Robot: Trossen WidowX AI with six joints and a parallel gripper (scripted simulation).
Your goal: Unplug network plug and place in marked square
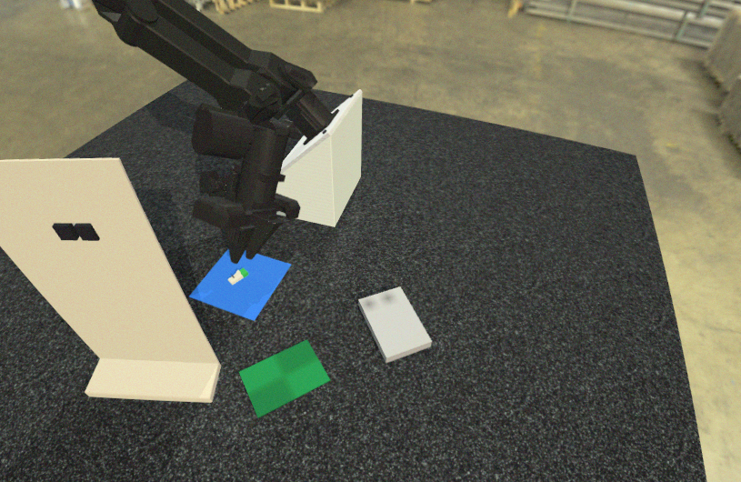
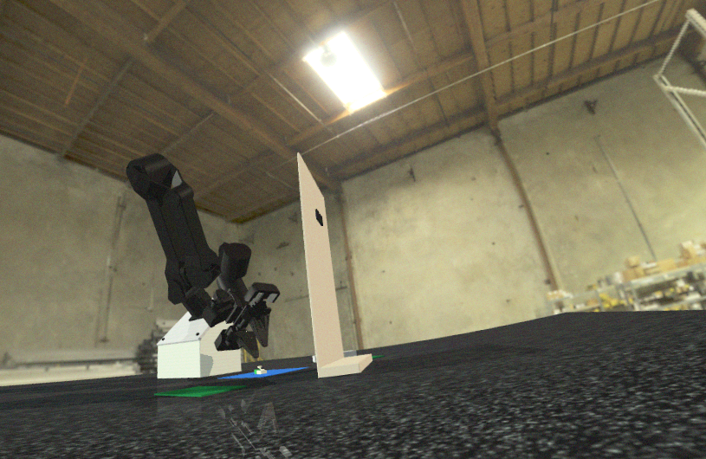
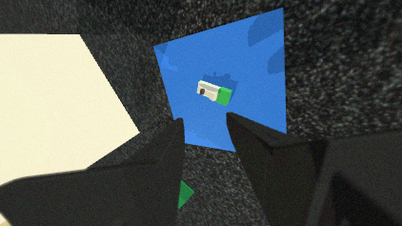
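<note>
My gripper tip is 3 cm above the network plug, 1 cm to the left of it and 1 cm short of it. Round my gripper tip: panel (18 cm ahead, 11 cm above, 4 cm to the right); then blue square (4 cm below, 1 cm ahead).
</note>
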